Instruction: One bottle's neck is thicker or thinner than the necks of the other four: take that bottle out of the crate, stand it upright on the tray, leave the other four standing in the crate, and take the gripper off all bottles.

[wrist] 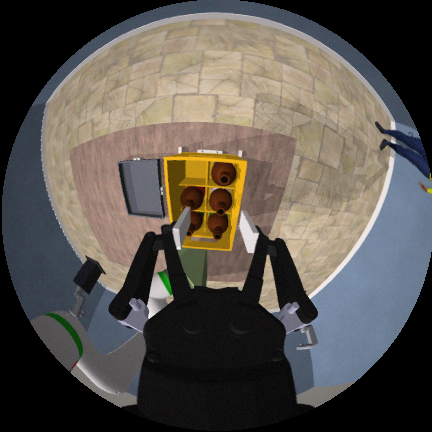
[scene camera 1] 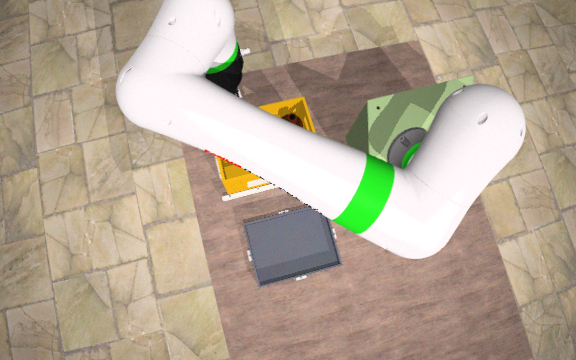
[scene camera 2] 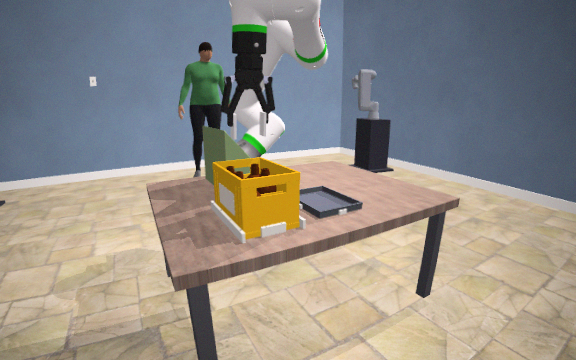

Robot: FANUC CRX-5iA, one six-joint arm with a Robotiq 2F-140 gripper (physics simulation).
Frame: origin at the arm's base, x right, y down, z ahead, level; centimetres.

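Seen in the pictures: gripper, fingertip midpoint: (wrist: 215,216) (scene camera 2: 248,136); arm's base, origin of the base link: (scene camera 1: 409,150) (scene camera 2: 242,157).
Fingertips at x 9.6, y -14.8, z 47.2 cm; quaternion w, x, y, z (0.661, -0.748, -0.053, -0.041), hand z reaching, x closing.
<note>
Offsets run from my fingertips to a thing's top centre. "*": to the spot under its first point. Level surfaces: height alone.
The yellow crate @[dz -5.7, dx -2.6, dy +10.3 cm] (scene camera 1: 235,186) (scene camera 2: 270,212) (wrist: 200,158) stands on the table. Several brown bottles stand in its compartments; in the wrist view they include a far right one @[dz +3.5, dx +1.0, dy +11.5 cm] (wrist: 223,172), a middle left one @[dz -6.5, dx -7.1, dy +11.5 cm] (wrist: 191,196) and a middle right one @[dz -5.3, dx +2.0, dy +11.5 cm] (wrist: 220,199). The far left compartment holds no bottle. Which neck differs is too small to tell. My gripper (scene camera 2: 248,127) (wrist: 215,216) is open and empty, pointing down above the crate, its fingertips clear of the bottles. The dark grey tray @[* dz -9.8, dx -30.8, dy +27.3 cm] (scene camera 1: 290,245) (scene camera 2: 327,200) (wrist: 142,189) is empty beside the crate. My arm hides much of the crate in scene camera 1.
White stops @[dz +8.4, dx -4.4, dy +24.8 cm] (scene camera 2: 273,229) border the crate at table level. A green wedge-shaped block (scene camera 1: 420,95) (scene camera 2: 215,150) stands by the arm's base, behind the crate in scene camera 2. A person (scene camera 2: 205,85) and a small robot on a black stand (scene camera 2: 372,142) are beyond the table @[dy +27.8 cm] (scene camera 2: 390,192).
</note>
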